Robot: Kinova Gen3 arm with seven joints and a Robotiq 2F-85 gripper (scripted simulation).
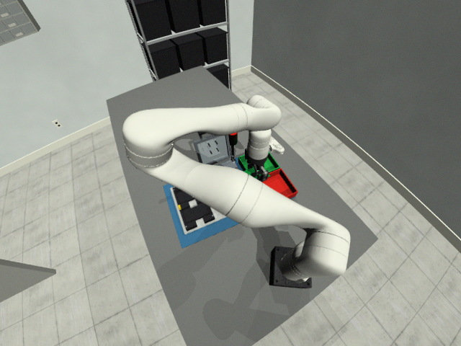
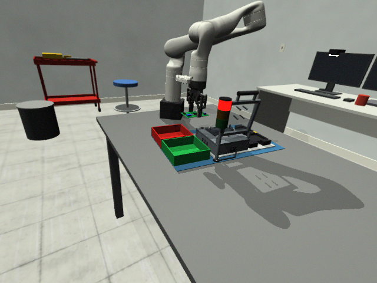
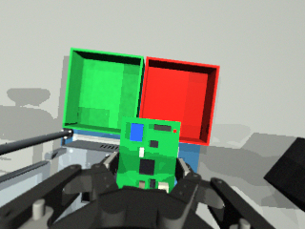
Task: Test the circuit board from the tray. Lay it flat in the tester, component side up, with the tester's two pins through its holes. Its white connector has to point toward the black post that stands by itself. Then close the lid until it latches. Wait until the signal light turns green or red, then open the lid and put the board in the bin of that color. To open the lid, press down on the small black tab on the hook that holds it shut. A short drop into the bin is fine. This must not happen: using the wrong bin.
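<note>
My hand is 70 mm past the red bin, 70 mm to the left of it and 130 mm above it. From my hand the other things lie so: green circuit board: 10 mm below; then tester bed: 90 mm ahead, 100 mm to the left, 70 mm below; then green bin: 80 mm ahead, 110 mm to the right, 130 mm below.
</note>
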